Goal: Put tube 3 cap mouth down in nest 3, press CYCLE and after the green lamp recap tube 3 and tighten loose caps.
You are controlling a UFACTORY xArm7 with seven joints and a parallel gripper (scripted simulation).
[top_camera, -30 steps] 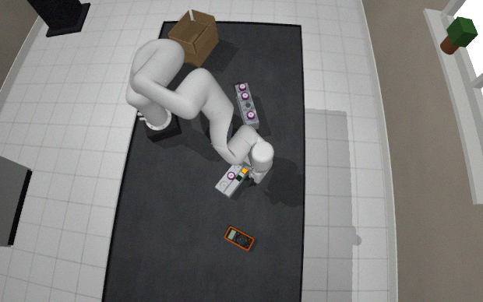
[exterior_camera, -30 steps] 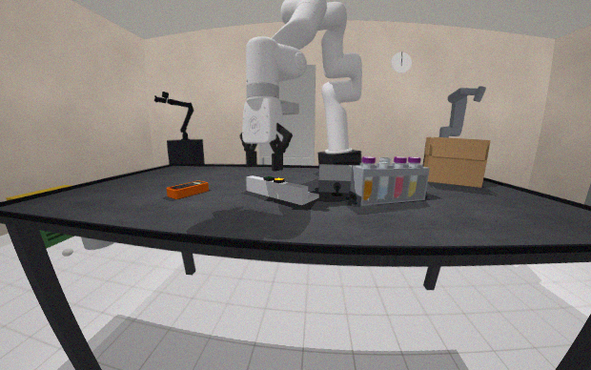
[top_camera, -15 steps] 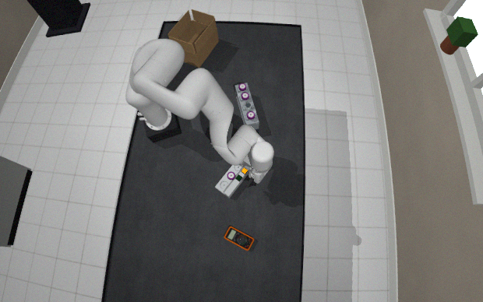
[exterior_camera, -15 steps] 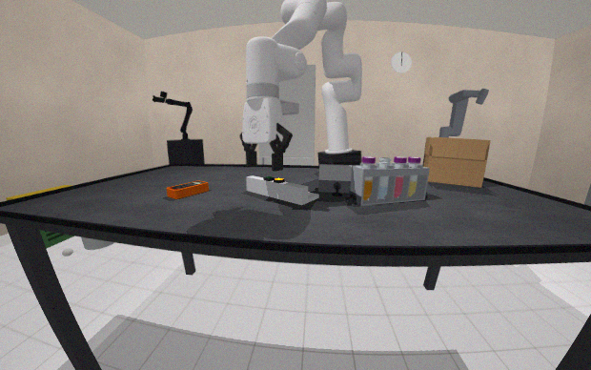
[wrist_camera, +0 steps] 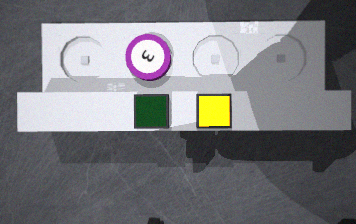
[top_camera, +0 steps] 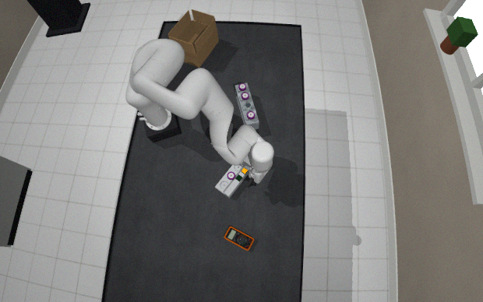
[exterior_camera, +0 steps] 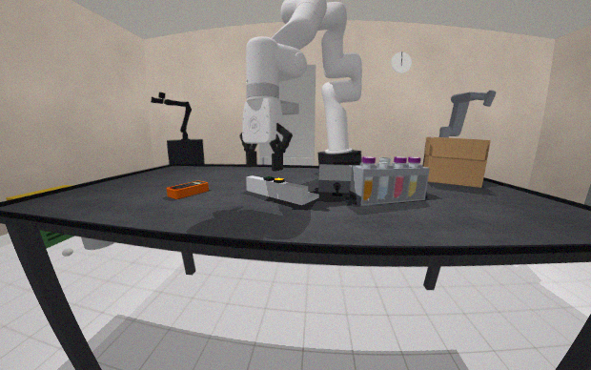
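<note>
The purple cap lies 12 cm behind my hand, 9 cm below it and 2 cm to the left of it. Also, from my hand: blue cycle key (24 cm to the left, 18 cm behind, 4 cm below); green ready key (20 cm to the left, 18 cm behind, 4 cm below); key housing (22 cm to the left, 16 cm behind, 5 cm below).
</note>
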